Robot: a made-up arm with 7 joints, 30 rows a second.
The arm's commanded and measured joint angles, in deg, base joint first. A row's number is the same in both.
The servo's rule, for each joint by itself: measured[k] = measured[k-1] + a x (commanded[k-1-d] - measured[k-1]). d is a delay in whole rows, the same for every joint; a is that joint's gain. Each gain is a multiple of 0.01, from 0.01 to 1. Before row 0 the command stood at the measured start. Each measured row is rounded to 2 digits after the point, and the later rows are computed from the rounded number. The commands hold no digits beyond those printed.
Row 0, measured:
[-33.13, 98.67, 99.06, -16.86, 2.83, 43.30, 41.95]
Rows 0 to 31, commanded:
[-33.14, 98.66, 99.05, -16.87, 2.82, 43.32, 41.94]
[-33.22, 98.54, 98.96, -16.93, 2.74, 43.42, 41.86]
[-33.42, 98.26, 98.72, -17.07, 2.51, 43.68, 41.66]
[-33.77, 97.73, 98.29, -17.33, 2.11, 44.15, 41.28]
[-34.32, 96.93, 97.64, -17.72, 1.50, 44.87, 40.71]
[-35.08, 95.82, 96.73, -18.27, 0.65, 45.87, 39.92]
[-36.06, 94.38, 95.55, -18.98, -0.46, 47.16, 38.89]
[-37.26, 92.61, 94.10, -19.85, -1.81, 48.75, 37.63]
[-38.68, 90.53, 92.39, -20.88, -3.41, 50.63, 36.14]
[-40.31, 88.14, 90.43, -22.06, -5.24, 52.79, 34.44]
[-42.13, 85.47, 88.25, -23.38, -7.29, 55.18, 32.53]
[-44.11, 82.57, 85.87, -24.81, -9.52, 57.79, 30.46]
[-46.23, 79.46, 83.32, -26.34, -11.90, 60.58, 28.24]
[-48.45, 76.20, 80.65, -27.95, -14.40, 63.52, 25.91]
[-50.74, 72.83, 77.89, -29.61, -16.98, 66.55, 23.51]
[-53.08, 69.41, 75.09, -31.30, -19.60, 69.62, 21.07]
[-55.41, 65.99, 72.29, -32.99, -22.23, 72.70, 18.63]
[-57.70, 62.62, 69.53, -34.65, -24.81, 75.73, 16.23]
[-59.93, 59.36, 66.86, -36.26, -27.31, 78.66, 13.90]
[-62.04, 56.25, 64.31, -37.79, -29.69, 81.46, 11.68]
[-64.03, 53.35, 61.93, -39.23, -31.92, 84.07, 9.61]
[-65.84, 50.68, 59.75, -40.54, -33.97, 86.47, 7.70]
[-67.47, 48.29, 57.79, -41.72, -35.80, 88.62, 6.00]
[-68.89, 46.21, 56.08, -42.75, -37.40, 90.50, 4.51]
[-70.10, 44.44, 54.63, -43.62, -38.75, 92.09, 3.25]
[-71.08, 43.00, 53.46, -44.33, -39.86, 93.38, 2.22]
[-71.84, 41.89, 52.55, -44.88, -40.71, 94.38, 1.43]
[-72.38, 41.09, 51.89, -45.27, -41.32, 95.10, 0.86]
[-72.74, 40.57, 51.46, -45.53, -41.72, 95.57, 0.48]
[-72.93, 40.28, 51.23, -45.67, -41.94, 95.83, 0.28]
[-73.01, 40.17, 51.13, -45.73, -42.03, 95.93, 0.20]
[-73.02, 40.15, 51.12, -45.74, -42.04, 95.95, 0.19]
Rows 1 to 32, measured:
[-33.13, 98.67, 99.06, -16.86, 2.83, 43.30, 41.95]
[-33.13, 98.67, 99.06, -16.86, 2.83, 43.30, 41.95]
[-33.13, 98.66, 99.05, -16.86, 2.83, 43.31, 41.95]
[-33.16, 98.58, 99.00, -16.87, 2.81, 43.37, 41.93]
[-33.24, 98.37, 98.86, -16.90, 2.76, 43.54, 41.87]
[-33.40, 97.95, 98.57, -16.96, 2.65, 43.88, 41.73]
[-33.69, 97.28, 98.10, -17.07, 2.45, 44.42, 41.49]
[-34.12, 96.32, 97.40, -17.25, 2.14, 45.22, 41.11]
[-34.72, 95.04, 96.46, -17.51, 1.70, 46.29, 40.58]
[-35.51, 93.44, 95.26, -17.86, 1.10, 47.64, 39.87]
[-36.49, 91.52, 93.80, -18.31, 0.33, 49.28, 38.97]
[-37.67, 89.29, 92.08, -18.87, -0.62, 51.21, 37.88]
[-39.05, 86.77, 90.13, -19.55, -1.75, 53.39, 36.60]
[-40.62, 84.00, 87.96, -20.34, -3.07, 55.81, 35.13]
[-42.36, 81.00, 85.59, -21.24, -4.57, 58.43, 33.48]
[-44.25, 77.83, 83.07, -22.25, -6.24, 61.23, 31.66]
[-46.26, 74.53, 80.43, -23.35, -8.07, 64.16, 29.70]
[-48.37, 71.15, 77.71, -24.54, -10.03, 67.16, 27.63]
[-50.55, 67.74, 74.95, -25.81, -12.10, 70.21, 25.47]
[-52.77, 64.36, 72.19, -27.14, -14.26, 73.25, 23.25]
[-54.99, 61.06, 69.47, -28.51, -16.48, 76.23, 21.01]
[-57.18, 57.89, 66.84, -29.90, -18.73, 79.11, 18.77]
[-59.30, 54.89, 64.34, -31.30, -20.97, 81.84, 16.57]
[-61.33, 52.11, 62.00, -32.69, -23.18, 84.39, 14.44]
[-63.23, 49.59, 59.85, -34.04, -25.33, 86.72, 12.41]
[-64.98, 47.36, 57.93, -35.35, -27.38, 88.80, 10.51]
[-66.57, 45.43, 56.25, -36.59, -29.31, 90.61, 8.77]
[-67.97, 43.83, 54.83, -37.75, -31.10, 92.13, 7.20]
[-69.17, 42.55, 53.67, -38.82, -32.73, 93.37, 5.82]
[-70.17, 41.59, 52.76, -39.79, -34.19, 94.32, 4.63]
[-70.97, 40.92, 52.10, -40.65, -35.47, 95.01, 3.63]
[-71.58, 40.50, 51.66, -41.40, -36.57, 95.46, 2.83]
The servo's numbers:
d 2
a 0.31 0.66 0.51 0.15 0.17 0.55 0.24

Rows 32 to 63, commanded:
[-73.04, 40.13, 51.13, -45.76, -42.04, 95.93, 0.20]
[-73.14, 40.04, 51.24, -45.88, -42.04, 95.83, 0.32]
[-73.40, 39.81, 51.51, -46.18, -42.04, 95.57, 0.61]
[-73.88, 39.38, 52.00, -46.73, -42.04, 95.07, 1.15]
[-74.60, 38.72, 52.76, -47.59, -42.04, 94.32, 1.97]
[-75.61, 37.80, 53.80, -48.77, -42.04, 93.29, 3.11]
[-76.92, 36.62, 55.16, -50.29, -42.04, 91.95, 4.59]
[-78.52, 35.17, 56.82, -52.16, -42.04, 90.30, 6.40]
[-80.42, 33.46, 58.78, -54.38, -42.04, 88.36, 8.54]
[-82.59, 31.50, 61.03, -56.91, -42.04, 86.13, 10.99]
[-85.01, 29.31, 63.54, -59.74, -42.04, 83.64, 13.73]
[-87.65, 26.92, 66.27, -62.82, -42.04, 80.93, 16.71]
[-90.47, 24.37, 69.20, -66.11, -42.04, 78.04, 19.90]
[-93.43, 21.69, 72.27, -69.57, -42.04, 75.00, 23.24]
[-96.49, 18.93, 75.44, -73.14, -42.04, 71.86, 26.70]
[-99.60, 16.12, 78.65, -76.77, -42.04, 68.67, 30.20]
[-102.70, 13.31, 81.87, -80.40, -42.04, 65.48, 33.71]
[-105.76, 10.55, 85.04, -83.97, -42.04, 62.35, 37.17]
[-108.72, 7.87, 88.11, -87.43, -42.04, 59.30, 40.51]
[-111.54, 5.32, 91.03, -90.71, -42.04, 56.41, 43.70]
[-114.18, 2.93, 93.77, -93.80, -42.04, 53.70, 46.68]
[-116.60, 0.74, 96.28, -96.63, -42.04, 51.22, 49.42]
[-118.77, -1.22, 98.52, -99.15, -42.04, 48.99, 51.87]
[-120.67, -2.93, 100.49, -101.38, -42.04, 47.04, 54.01]
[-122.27, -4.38, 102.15, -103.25, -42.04, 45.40, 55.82]
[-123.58, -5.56, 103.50, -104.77, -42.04, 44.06, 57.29]
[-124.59, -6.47, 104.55, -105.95, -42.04, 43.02, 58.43]
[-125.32, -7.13, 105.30, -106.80, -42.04, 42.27, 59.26]
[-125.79, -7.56, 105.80, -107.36, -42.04, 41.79, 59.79]
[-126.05, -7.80, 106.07, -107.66, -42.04, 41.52, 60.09]
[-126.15, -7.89, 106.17, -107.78, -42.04, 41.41, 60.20]
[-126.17, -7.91, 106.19, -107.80, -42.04, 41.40, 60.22]
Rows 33 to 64, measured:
[-72.02, 40.28, 51.39, -42.05, -37.50, 95.72, 2.20]
[-72.33, 40.19, 51.25, -42.60, -38.27, 95.85, 1.72]
[-72.55, 40.15, 51.19, -43.07, -38.91, 95.89, 1.36]
[-72.73, 40.08, 51.22, -43.49, -39.44, 95.86, 1.11]
[-72.94, 39.90, 51.37, -43.89, -39.88, 95.70, 0.99]
[-73.23, 39.56, 51.69, -44.32, -40.25, 95.35, 1.03]
[-73.65, 39.01, 52.24, -44.81, -40.55, 94.78, 1.26]
[-74.26, 38.21, 53.04, -45.40, -40.80, 93.96, 1.70]
[-75.08, 37.16, 54.12, -46.13, -41.01, 92.85, 2.39]
[-76.15, 35.85, 55.50, -47.03, -41.19, 91.45, 3.35]
[-77.47, 34.27, 57.17, -48.13, -41.33, 89.75, 4.60]
[-79.06, 32.44, 59.14, -49.45, -41.45, 87.76, 6.13]
[-80.90, 30.37, 61.38, -50.99, -41.55, 85.49, 7.95]
[-82.99, 28.09, 63.87, -52.76, -41.63, 82.98, 10.05]
[-85.31, 25.63, 66.59, -54.76, -41.70, 80.26, 12.41]
[-87.83, 23.03, 69.49, -56.98, -41.76, 77.37, 15.01]
[-90.51, 20.32, 72.52, -59.40, -41.81, 74.34, 17.82]
[-93.33, 17.55, 75.65, -62.01, -41.85, 71.22, 20.79]
[-96.23, 14.75, 78.82, -64.77, -41.88, 68.06, 23.89]
[-99.18, 11.98, 81.99, -67.65, -41.91, 64.92, 27.08]
[-102.14, 9.27, 85.11, -70.62, -41.93, 61.83, 30.30]
[-105.05, 6.66, 88.13, -73.63, -41.95, 58.85, 33.52]
[-107.88, 4.20, 91.01, -76.66, -41.97, 56.02, 36.68]
[-110.58, 1.92, 93.70, -79.66, -41.98, 53.38, 39.74]
[-113.12, -0.15, 96.16, -82.58, -41.99, 50.97, 42.65]
[-115.46, -1.98, 98.37, -85.40, -42.00, 48.81, 45.38]
[-117.57, -3.56, 100.30, -88.08, -42.01, 46.93, 47.89]
[-119.43, -4.88, 101.93, -90.58, -42.02, 45.35, 50.15]
[-121.03, -5.93, 103.27, -92.89, -42.02, 44.07, 52.14]
[-122.36, -6.72, 104.31, -94.98, -42.02, 43.08, 53.85]
[-123.42, -7.27, 105.07, -96.84, -42.02, 42.37, 55.28]
[-124.24, -7.62, 105.58, -98.46, -42.02, 41.90, 56.43]

